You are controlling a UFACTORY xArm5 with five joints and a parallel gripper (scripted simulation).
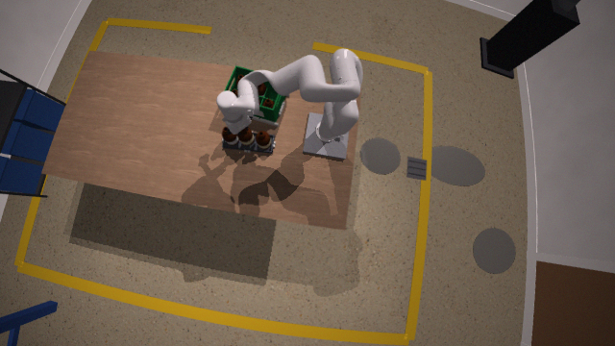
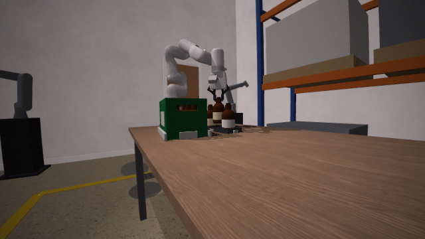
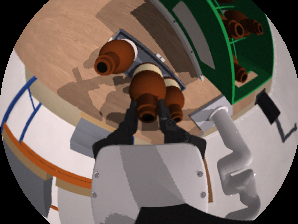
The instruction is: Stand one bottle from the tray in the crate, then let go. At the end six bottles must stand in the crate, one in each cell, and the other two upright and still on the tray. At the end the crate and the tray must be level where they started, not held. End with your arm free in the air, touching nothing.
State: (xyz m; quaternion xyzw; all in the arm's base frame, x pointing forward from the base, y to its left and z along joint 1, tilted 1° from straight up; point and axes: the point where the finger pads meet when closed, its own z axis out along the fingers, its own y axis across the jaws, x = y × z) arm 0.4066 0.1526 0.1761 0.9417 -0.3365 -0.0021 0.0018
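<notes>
Now: hand 70 mm above the bottle. From my hand the other things lie so: tray (180 mm below); green crate (240 mm to the right, 110 mm below, 10 mm ahead).
</notes>
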